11 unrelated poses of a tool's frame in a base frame.
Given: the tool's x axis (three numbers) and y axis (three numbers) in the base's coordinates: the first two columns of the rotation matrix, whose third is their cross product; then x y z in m.
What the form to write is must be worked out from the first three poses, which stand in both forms.
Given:
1: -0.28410 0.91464 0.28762 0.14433 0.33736 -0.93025 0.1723 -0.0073 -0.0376
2: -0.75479 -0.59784 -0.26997 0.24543 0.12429 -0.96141 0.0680 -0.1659 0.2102
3: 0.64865 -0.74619 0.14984 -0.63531 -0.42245 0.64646 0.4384 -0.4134 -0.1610
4: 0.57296 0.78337 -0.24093 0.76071 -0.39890 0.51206 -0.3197 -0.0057 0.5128
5: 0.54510 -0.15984 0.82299 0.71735 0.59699 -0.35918 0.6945 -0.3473 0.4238
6: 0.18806 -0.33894 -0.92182 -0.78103 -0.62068 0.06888 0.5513 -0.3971 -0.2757
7: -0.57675 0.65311 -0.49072 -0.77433 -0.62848 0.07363 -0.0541 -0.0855 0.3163
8: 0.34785 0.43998 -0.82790 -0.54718 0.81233 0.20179 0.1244 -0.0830 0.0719
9: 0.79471 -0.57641 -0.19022 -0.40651 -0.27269 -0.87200 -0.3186 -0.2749 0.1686
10: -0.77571 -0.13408 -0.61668 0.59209 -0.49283 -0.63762 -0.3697 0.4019 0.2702
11: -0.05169 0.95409 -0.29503 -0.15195 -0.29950 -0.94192 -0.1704 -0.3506 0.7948
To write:
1: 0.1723 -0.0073 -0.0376 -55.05 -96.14 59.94
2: 0.0680 -0.1659 0.2102 -19.59 101.50 -97.46
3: 0.4384 -0.4134 -0.1610 124.85 -61.18 -11.92
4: -0.3197 -0.0057 0.5128 127.44 70.37 2.92
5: 0.6945 -0.3473 0.4238 -43.74 -48.00 -33.50
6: 0.5513 -0.3971 -0.2757 -117.53 60.10 81.42
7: -0.0541 -0.0855 0.3163 -30.94 20.44 126.63
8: 0.1244 -0.0830 0.0719 -6.74 59.20 36.77
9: -0.3186 -0.2749 0.1686 -109.12 42.59 -11.29
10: -0.3697 0.4019 0.2702 40.05 71.81 -130.94
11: -0.1704 -0.3506 0.7948 -73.87 -54.49 87.10
